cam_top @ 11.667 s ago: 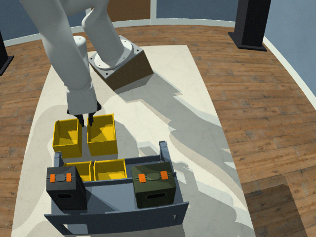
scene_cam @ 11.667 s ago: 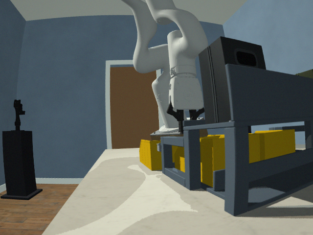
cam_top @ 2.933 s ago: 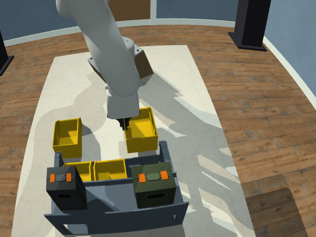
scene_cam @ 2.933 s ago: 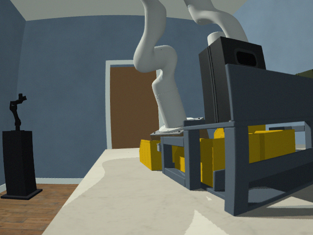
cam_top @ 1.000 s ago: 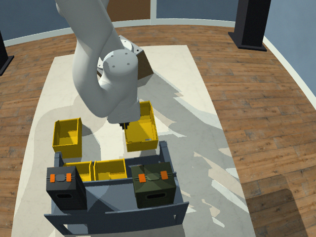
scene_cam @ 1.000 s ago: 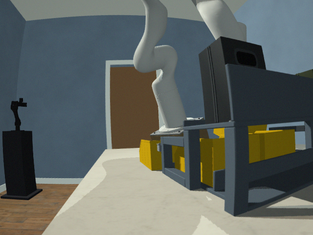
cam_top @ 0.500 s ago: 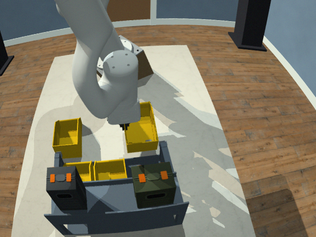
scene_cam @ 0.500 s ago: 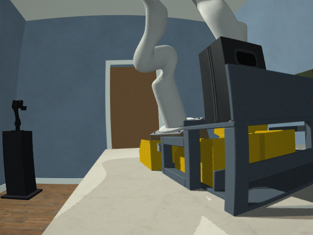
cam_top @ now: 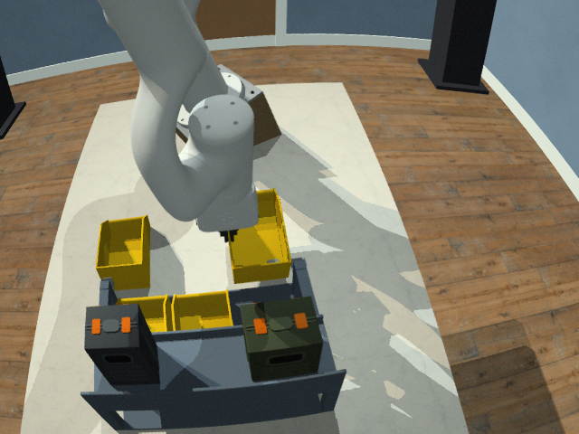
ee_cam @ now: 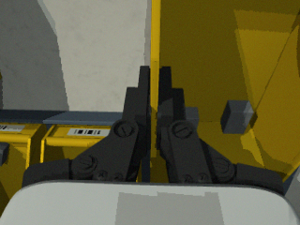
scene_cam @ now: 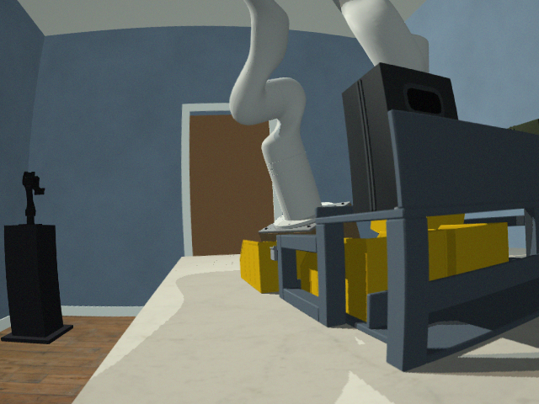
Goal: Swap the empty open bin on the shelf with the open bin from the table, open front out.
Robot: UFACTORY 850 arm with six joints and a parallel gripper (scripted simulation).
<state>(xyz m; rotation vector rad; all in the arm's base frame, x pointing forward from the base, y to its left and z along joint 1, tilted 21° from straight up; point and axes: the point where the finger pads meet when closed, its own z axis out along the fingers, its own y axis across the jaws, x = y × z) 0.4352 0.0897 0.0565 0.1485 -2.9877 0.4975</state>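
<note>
Right now the shelf lip is 100 mm below my hand, 80 mm ahead of it and 60 mm to the right of it. From my hand the other things lie so: dark grey case: 280 mm ahead, 150 mm to the right, 50 mm above; then green case: 250 mm ahead, 80 mm to the left, 40 mm above.
</note>
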